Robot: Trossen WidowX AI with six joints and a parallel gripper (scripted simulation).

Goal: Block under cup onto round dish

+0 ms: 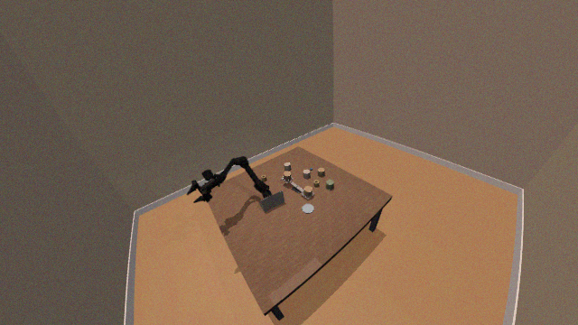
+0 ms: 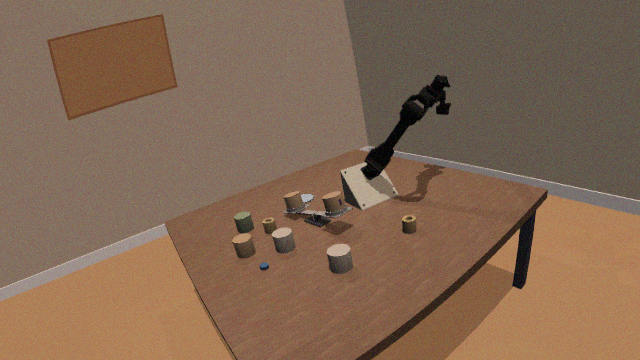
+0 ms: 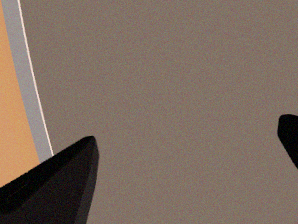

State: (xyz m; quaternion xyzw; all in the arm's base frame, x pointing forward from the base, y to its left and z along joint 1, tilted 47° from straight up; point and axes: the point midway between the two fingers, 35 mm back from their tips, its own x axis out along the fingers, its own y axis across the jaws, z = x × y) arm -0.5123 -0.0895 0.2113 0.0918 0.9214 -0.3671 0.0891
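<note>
My gripper tip is 850 mm short of the green block, 210 mm to the left of it and 320 mm above it. Round my gripper tip: round dish (750 mm ahead, 320 mm to the right, 360 mm below); balance (830 mm ahead, 80 mm to the right, 340 mm below); balance beam (830 mm ahead, 80 mm to the right, 320 mm below).
</note>
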